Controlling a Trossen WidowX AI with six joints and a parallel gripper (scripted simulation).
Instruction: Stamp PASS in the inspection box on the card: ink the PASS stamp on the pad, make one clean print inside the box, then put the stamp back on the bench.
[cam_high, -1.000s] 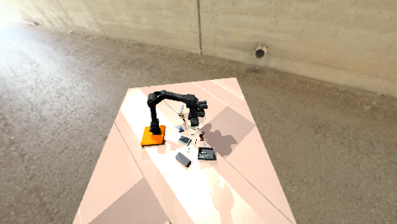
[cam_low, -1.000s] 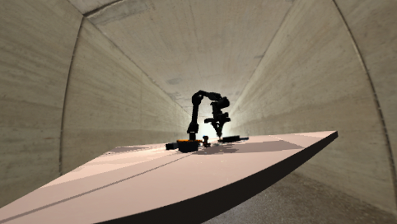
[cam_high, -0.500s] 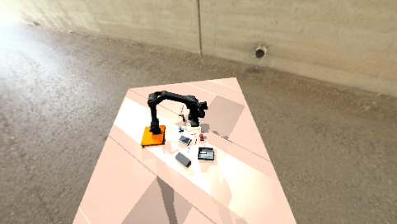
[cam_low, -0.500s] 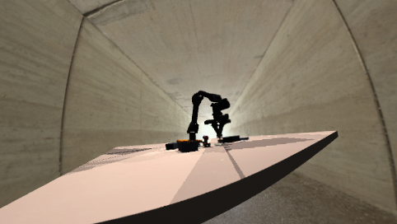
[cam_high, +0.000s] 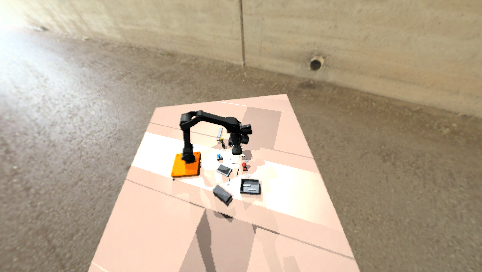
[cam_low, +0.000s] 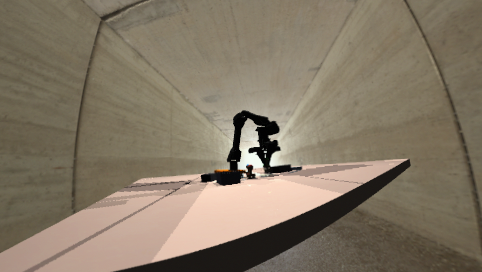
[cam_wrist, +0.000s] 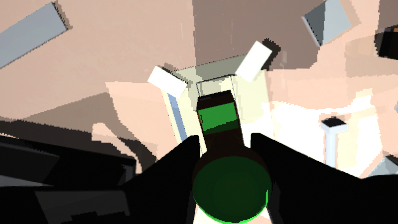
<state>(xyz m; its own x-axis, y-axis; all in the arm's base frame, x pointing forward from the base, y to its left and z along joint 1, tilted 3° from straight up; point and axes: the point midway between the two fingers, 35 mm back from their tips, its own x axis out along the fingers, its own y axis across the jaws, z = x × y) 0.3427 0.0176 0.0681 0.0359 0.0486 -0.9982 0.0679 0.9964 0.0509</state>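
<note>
The card lies 60 mm below my gripper tip and 20 mm behind it. Round my gripper tip: blue-topped stamp: 140 mm behind, 30 mm to the right, 30 mm below; then green-knobbed pass stamp: right at my gripper tip; then red-topped stamp: 130 mm to the right, 30 mm below, 30 mm ahead.
</note>
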